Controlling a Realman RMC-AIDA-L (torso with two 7-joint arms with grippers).
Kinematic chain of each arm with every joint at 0, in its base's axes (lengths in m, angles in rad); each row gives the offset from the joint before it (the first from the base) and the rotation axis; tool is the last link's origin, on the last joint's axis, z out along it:
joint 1: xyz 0 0 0.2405 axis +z
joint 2: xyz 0 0 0 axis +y
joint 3: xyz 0 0 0.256 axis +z
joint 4: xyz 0 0 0 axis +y
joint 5: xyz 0 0 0.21 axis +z
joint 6: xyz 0 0 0 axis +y
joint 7: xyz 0 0 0.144 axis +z
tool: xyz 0 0 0
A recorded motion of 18 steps. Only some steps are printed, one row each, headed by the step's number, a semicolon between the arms.
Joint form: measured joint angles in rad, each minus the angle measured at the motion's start. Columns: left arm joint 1, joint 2, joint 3, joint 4, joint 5, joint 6, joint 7; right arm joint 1, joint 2, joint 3, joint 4, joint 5, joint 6, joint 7.
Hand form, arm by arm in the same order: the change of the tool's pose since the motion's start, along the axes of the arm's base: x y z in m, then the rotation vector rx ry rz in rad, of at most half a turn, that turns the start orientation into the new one. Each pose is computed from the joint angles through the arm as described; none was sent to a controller.
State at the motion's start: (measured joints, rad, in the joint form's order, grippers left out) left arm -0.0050 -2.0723 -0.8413 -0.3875 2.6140 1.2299 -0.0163; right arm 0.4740 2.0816 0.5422 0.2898 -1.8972 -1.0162 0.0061
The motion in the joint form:
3: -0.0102 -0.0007 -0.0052 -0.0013 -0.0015 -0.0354 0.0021; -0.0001 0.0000 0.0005 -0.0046 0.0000 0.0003 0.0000
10: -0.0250 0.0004 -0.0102 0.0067 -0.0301 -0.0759 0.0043; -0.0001 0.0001 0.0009 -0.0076 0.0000 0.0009 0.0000
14: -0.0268 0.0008 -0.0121 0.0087 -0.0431 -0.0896 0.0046; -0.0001 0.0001 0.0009 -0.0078 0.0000 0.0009 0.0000
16: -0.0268 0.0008 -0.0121 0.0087 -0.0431 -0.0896 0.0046; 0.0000 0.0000 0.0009 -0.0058 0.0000 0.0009 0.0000
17: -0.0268 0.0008 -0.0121 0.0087 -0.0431 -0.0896 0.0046; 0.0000 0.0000 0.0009 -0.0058 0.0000 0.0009 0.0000
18: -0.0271 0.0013 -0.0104 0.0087 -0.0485 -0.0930 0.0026; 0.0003 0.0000 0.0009 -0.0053 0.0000 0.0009 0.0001
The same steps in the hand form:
3: -0.0020 0.0040 -0.0024 -0.0158 0.0082 0.0184; 0.0012 -0.0001 0.0007 0.0009 -0.0039 -0.0026
10: -0.0086 0.0089 -0.0018 -0.0199 0.0168 0.0601; 0.0021 -0.0002 0.0010 0.0013 -0.0063 -0.0046
14: -0.0116 0.0096 -0.0012 -0.0187 0.0174 0.0793; 0.0021 -0.0002 0.0011 0.0013 -0.0065 -0.0047
16: -0.0116 0.0096 -0.0012 -0.0187 0.0174 0.0793; 0.0016 -0.0001 0.0008 0.0010 -0.0049 -0.0037
17: -0.0116 0.0096 -0.0012 -0.0187 0.0174 0.0793; 0.0016 -0.0001 0.0008 0.0010 -0.0049 -0.0037
18: -0.0123 0.0096 -0.0011 -0.0188 0.0150 0.0847; 0.0014 0.0000 0.0008 0.0009 -0.0043 -0.0032

